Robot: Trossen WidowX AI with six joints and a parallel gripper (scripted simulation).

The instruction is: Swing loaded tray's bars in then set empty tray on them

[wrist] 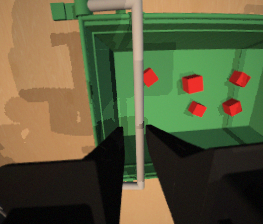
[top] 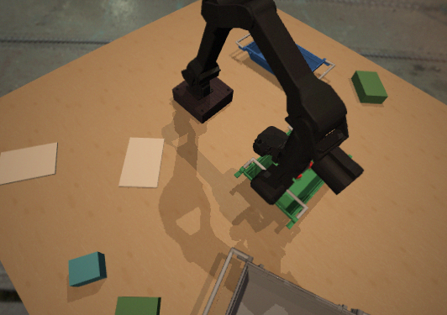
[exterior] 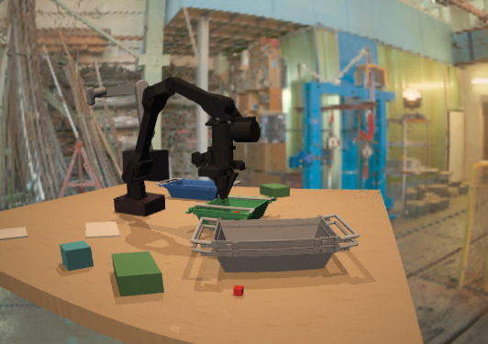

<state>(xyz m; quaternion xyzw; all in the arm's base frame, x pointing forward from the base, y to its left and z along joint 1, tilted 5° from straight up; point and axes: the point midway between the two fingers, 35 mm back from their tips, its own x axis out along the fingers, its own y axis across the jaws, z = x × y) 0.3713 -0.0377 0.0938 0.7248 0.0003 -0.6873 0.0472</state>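
Right now the blue tray is 39 cm to the left of my gripper tip, 33 cm behind it and 4 cm below it. Also, from my gripper tip: teal block 45 cm to the right, 13 cm behind, 7 cm below.
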